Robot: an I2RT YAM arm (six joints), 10 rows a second.
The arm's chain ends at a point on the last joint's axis. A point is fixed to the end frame.
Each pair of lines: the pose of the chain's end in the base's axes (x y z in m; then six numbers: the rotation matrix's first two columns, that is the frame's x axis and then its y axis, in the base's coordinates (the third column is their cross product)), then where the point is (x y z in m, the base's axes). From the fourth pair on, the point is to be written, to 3 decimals.
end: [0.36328 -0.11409 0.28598 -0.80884 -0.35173 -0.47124 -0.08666 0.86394 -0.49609]
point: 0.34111 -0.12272 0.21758
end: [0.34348 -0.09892 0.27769 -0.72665 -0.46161 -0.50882 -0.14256 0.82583 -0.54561]
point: 0.32772 -0.11301 0.20842
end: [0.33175 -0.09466 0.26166 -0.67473 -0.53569 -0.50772 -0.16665 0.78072 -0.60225]
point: 0.31995 -0.11389 0.19284
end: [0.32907 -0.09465 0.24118 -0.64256 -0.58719 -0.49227 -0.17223 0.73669 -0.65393]
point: 0.320 -0.118 0.173
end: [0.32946 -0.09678 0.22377 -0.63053 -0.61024 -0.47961 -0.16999 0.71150 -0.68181]
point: 0.321 -0.123 0.157
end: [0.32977 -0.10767 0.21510 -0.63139 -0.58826 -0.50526 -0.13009 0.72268 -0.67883]
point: 0.323 -0.133 0.148
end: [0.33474 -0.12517 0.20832 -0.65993 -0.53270 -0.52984 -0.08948 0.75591 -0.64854]
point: 0.327 -0.147 0.140
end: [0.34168 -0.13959 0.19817 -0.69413 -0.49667 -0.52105 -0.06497 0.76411 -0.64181]
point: 0.332 -0.161 0.130
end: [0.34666 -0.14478 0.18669 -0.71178 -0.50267 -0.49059 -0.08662 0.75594 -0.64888]
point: 0.334 -0.167 0.119
